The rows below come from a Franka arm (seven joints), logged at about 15 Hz.
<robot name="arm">
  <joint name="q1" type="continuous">
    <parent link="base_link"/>
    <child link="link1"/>
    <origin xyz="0 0 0.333"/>
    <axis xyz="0 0 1"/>
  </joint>
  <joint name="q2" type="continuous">
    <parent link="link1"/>
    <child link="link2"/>
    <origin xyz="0 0 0" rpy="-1.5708 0 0"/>
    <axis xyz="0 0 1"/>
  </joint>
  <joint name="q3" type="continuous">
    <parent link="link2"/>
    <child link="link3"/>
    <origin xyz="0 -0.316 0" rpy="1.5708 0 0"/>
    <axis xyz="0 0 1"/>
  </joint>
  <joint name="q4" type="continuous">
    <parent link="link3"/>
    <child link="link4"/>
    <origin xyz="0.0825 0 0" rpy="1.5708 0 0"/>
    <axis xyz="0 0 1"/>
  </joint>
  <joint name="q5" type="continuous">
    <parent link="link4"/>
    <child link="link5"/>
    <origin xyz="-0.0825 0.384 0" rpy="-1.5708 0 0"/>
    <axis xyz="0 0 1"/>
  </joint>
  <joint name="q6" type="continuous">
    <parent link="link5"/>
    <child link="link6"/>
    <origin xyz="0 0 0" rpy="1.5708 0 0"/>
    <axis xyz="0 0 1"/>
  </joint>
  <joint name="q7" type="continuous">
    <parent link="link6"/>
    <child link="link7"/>
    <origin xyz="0.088 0 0" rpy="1.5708 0 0"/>
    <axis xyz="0 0 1"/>
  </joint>
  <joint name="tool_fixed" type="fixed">
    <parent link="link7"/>
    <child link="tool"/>
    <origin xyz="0 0 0.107"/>
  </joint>
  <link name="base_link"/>
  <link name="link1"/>
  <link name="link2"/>
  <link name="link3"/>
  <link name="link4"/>
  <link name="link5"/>
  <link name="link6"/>
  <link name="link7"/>
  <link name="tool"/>
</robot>
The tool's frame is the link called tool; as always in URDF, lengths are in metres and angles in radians. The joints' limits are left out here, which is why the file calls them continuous.
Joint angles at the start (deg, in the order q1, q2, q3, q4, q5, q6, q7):
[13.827, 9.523, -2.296, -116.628, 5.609, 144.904, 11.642]
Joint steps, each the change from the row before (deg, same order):
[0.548, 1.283, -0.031, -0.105, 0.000, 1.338, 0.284]
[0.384, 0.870, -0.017, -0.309, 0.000, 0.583, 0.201]
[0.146, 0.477, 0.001, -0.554, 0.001, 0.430, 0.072]
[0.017, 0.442, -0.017, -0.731, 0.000, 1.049, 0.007]
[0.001, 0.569, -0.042, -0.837, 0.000, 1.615, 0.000]
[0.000, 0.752, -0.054, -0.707, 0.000, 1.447, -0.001]
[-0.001, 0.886, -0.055, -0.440, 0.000, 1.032, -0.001]
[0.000, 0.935, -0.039, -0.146, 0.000, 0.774, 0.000]
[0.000, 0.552, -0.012, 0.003, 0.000, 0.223, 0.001]
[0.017, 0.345, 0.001, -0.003, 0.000, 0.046, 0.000]
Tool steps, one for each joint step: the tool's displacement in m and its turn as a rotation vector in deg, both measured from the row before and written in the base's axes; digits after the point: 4 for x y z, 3 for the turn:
[0.0015, 0.0057, -0.0118, -0.056, 0.058, 0.153]
[-0.0007, 0.0038, -0.0106, -0.138, 0.591, 0.134]
[-0.0019, 0.0011, -0.0087, -0.153, 0.586, 0.044]
[-0.0016, -0.0006, -0.0085, -0.112, 0.106, -0.082]
[-0.0014, -0.0012, -0.0095, -0.090, -0.228, -0.151]
[-0.0012, -0.0012, -0.0106, -0.141, -0.014, -0.148]
[-0.0006, -0.0010, -0.0107, -0.183, 0.263, -0.119]
[0.0002, -0.0005, -0.0094, -0.168, 0.279, -0.083]
[0.0002, -0.0001, -0.0054, -0.112, 0.309, -0.025]
[-0.0001, 0.0002, -0.0036, -0.083, 0.291, 0.015]

